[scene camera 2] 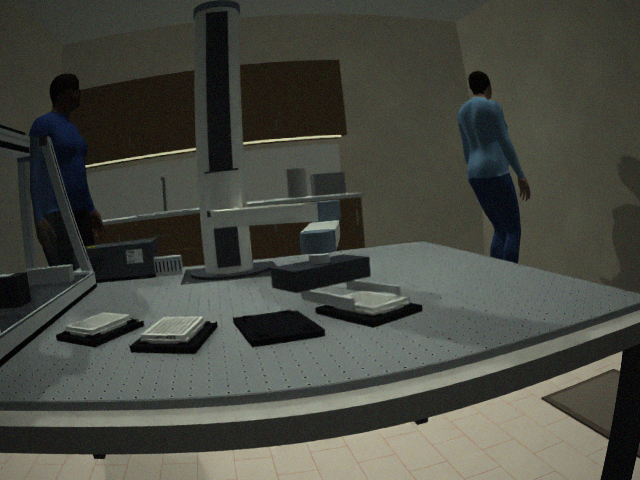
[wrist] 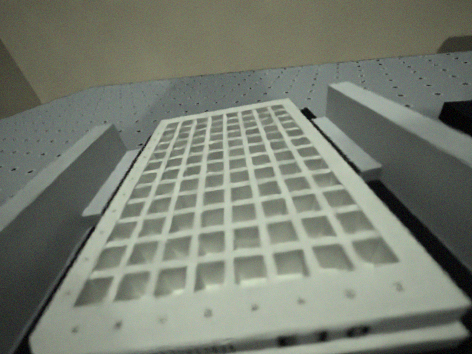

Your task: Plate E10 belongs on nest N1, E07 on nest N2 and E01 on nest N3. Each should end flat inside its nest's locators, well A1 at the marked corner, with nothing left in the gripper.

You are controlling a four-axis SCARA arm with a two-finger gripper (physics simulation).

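Places are measured from the arm's base along level axes (x left, y back, z up), in millimetres.
Pixels of known places: gripper, fingertip midpoint: [scene camera 2: 376, 297] [wrist: 222, 124]; arm's base, link origin: [scene camera 2: 230, 276].
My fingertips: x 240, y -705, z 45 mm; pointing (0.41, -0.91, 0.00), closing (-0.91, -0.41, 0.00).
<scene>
Ahead of a thing's pixels: the offset from my fingertips to its top centre. "pt": to the spot under its first point.
The white plate E10 {dx -10, dy +22, dz -5 mm} [scene camera 2: 376, 302] [wrist: 235, 190] lies between the two pale fingers of my gripper [scene camera 2: 379, 298] [wrist: 222, 124], which is shut on its long sides. The plate looks level and sits low over the rightmost black nest {dx -10, dy +22, dz -16 mm} [scene camera 2: 373, 320] [wrist: 415, 231]; I cannot tell whether it is fully seated. A black nest {dx -184, dy -9, dz -16 mm} [scene camera 2: 279, 328] to its left bears no plate. Further left, one white plate {dx -363, dy -16, dz -6 mm} [scene camera 2: 173, 329] lies on a black base {dx -363, dy -16, dz -16 mm} [scene camera 2: 162, 348], and another white plate {dx -532, dy +60, dz -6 mm} [scene camera 2: 98, 323] lies on the far-left base {dx -532, dy +60, dz -14 mm} [scene camera 2: 95, 338]. Their labels and the marked corners are not readable.
A long dark block [scene camera 2: 320, 273] stands behind the held plate, near the arm's column [scene camera 2: 222, 206]. A framed enclosure [scene camera 2: 59, 294] stands at the left edge. A dark box {pt dx -604, dy +739, dz +40 mm} [scene camera 2: 121, 258] stands at the back left. Two people stand beyond the perforated table [scene camera 2: 336, 366].
</scene>
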